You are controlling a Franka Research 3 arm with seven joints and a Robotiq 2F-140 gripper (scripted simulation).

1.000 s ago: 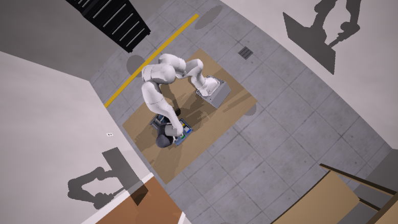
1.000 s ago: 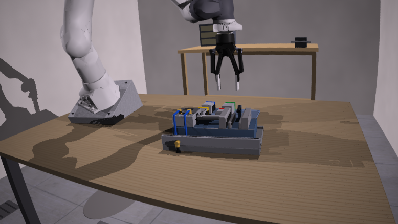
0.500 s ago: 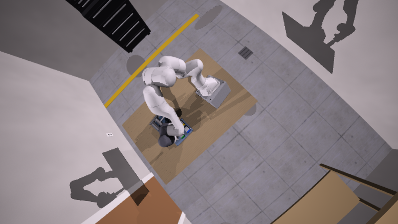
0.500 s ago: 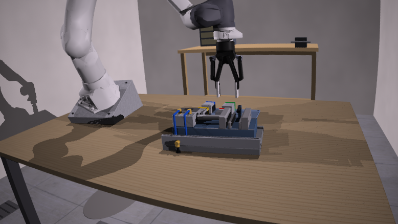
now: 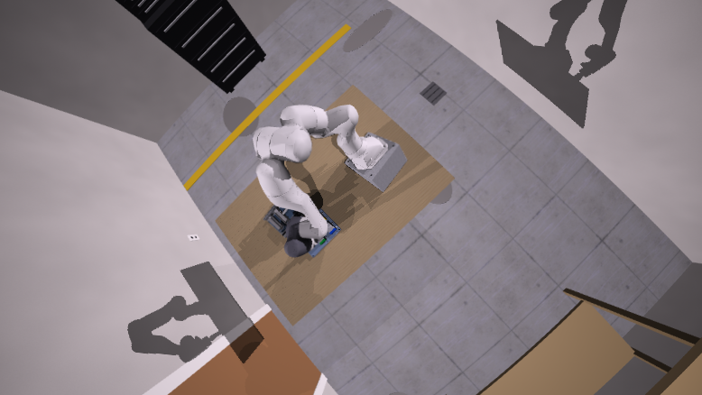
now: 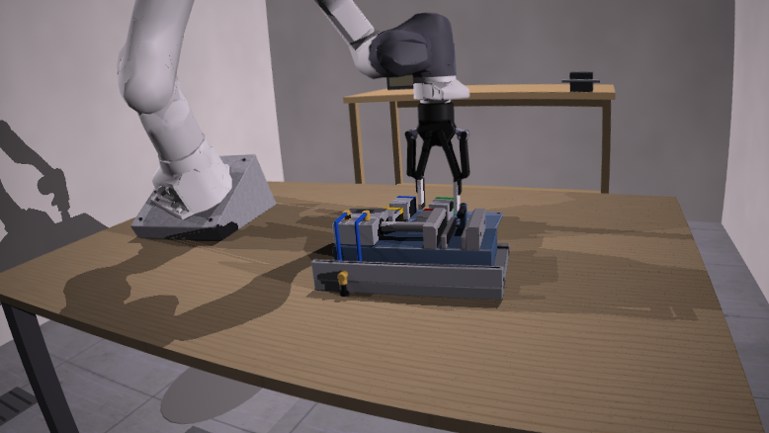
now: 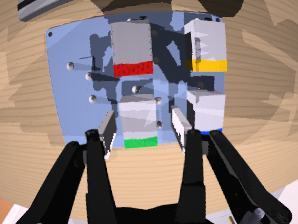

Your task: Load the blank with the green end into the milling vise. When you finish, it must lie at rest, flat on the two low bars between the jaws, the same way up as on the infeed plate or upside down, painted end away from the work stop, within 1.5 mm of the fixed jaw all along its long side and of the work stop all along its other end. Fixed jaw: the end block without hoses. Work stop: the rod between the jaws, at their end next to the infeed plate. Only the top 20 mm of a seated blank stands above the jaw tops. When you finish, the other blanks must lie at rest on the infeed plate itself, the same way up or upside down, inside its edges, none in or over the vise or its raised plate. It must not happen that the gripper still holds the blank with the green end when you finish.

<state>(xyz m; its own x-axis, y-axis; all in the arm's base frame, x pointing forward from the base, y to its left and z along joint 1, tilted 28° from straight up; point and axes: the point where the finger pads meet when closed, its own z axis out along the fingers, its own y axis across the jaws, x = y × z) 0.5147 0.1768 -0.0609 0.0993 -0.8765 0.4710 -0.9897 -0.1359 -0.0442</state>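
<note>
Now: hand 30 mm above the green-ended blank. From my hand the other things lie so: blue-ended blank (80 mm behind, 10 mm to the right, 30 mm below); red-ended blank (10 mm ahead, 90 mm to the right, 30 mm below); blue infeed plate (10 mm ahead, 40 mm to the right, 50 mm below).
</note>
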